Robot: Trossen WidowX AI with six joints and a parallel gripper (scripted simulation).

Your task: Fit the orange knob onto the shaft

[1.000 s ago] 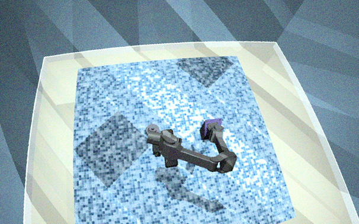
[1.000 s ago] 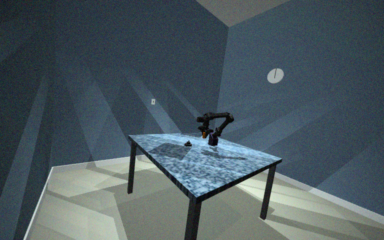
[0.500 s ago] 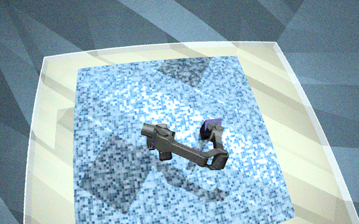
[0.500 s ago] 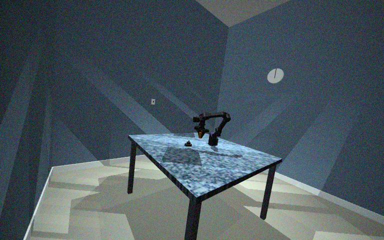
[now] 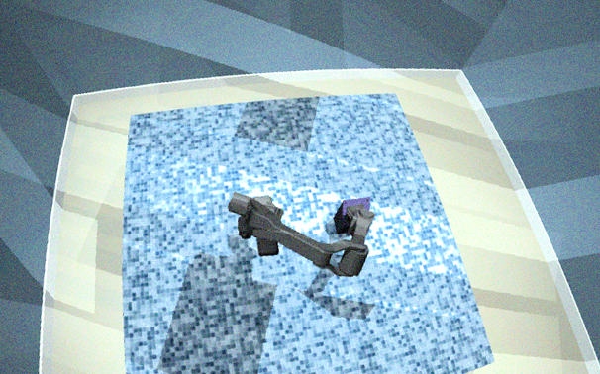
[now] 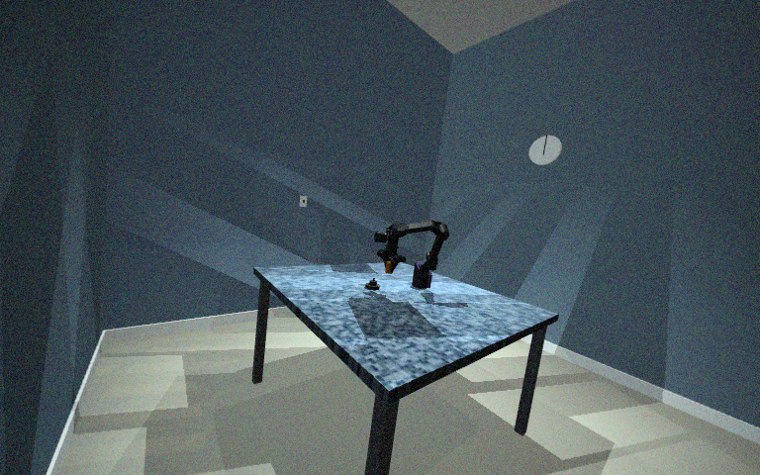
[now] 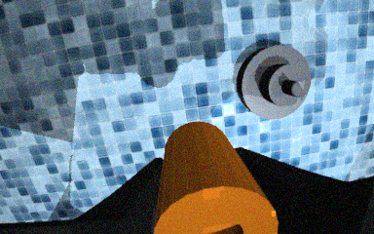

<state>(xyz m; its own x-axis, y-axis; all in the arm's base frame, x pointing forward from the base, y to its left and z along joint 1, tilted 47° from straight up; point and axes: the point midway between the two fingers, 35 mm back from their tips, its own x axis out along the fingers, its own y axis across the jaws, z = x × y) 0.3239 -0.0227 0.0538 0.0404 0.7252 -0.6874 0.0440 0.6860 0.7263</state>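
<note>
My gripper tip is 100 mm to the left of the pedestal, 100 mm above it and 20 mm short of it. The rest, counted from my gripper tip: orange knob (20 mm above).
</note>
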